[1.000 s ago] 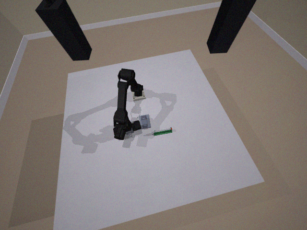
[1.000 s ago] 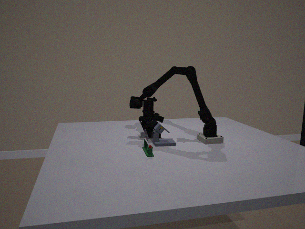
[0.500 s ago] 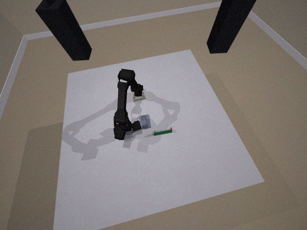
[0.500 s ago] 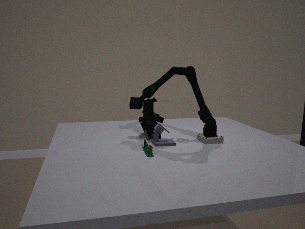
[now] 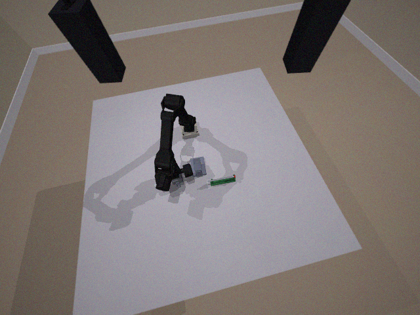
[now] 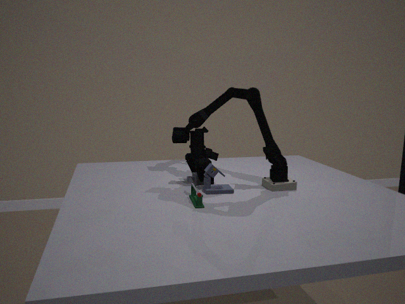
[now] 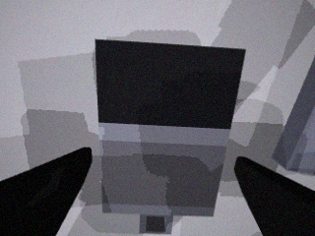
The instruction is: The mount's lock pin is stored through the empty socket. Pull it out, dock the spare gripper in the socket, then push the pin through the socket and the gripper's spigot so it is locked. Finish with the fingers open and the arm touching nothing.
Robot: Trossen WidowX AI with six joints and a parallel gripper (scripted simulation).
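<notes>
Now: gripper tip 1 cm past the spare gripper. Round my gripper tip: green cradle: 25 cm to the left, 1 cm ahead; then grey mount: 12 cm to the left, 6 cm behind, 3 cm above.
</notes>
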